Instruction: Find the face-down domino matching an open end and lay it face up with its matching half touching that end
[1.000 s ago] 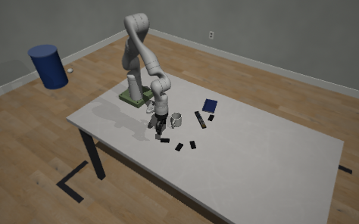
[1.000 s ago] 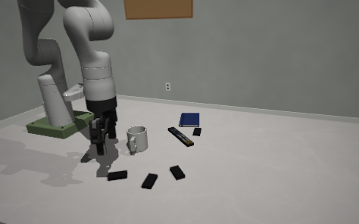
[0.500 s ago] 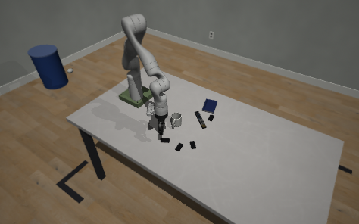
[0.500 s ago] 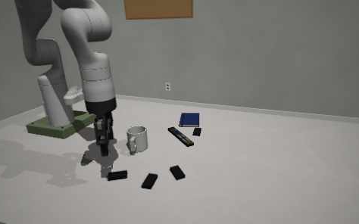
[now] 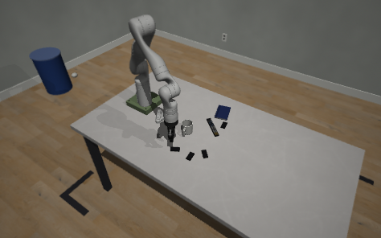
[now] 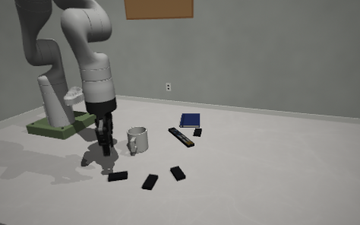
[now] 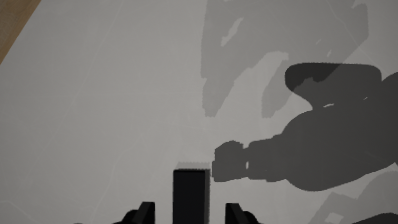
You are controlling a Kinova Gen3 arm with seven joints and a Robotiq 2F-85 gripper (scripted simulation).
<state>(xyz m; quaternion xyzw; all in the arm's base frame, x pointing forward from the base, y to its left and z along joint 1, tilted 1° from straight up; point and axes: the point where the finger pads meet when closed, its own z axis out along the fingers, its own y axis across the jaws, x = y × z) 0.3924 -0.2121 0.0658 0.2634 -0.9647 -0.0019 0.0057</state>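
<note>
Right now the domino is 1 cm ahead of my hand, 1 cm to the left of it and 10 cm below it. The rest, counted from my hand: blue book: 9 cm ahead, 46 cm to the left, 10 cm below; then white mug: 1 cm behind, 17 cm to the left, 8 cm below.
</note>
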